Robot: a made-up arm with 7 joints. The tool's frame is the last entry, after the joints.
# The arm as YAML. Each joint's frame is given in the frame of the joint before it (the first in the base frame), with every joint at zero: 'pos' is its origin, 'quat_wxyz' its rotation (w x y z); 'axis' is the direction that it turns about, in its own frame. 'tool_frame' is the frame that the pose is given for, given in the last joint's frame.
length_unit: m
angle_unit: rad
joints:
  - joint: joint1
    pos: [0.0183, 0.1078, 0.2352]
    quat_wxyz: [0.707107, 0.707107, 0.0, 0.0]
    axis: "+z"
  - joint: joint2
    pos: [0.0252, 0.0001, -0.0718]
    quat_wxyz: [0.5, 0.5, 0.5, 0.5]
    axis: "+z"
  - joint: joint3
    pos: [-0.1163, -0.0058, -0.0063]
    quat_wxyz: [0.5, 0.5, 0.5, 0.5]
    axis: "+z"
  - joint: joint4
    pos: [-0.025, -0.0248, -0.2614]
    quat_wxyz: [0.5, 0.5, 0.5, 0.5]
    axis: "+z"
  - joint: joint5
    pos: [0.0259, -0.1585, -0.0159]
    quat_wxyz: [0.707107, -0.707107, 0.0, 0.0]
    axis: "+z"
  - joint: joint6
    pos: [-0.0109, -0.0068, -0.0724]
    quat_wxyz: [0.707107, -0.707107, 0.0, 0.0]
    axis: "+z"
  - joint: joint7
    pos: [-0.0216, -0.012, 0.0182]
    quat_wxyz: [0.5, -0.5, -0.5, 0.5]
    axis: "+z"
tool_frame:
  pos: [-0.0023, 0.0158, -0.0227]
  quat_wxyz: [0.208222, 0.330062, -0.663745, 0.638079]
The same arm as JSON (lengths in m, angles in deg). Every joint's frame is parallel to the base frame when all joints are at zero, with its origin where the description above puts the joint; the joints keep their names.
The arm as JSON. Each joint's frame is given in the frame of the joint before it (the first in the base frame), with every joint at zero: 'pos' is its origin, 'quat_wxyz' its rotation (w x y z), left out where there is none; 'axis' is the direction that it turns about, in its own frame. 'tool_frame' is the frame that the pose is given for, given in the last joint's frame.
{"length_unit": "m", "angle_unit": "deg", "joints": [{"joint": "joint1", "pos": [0.0183, 0.1078, 0.2352], "axis": [0.0, -1.0, 0.0]}, {"joint": "joint2", "pos": [0.0252, 0.0718, 0.0001], "axis": [1.0, 0.0, 0.0]}, {"joint": "joint3", "pos": [-0.0063, 0.0058, -0.1163], "axis": [0.0, 0.0, 1.0]}, {"joint": "joint4", "pos": [-0.0248, 0.025, -0.2614], "axis": [0.0, -1.0, 0.0]}, {"joint": "joint5", "pos": [0.0259, 0.0159, -0.1585], "axis": [0.0, 0.0, 1.0]}, {"joint": "joint6", "pos": [-0.0109, -0.0068, -0.0724], "axis": [0.0, 1.0, 0.0]}, {"joint": "joint7", "pos": [-0.0216, 0.0182, 0.012], "axis": [-1.0, 0.0, 0.0]}], "tool_frame": {"pos": [0.0227, -0.0158, 0.0023], "quat_wxyz": [0.217801, -0.322103, -0.684579, -0.616574]}}
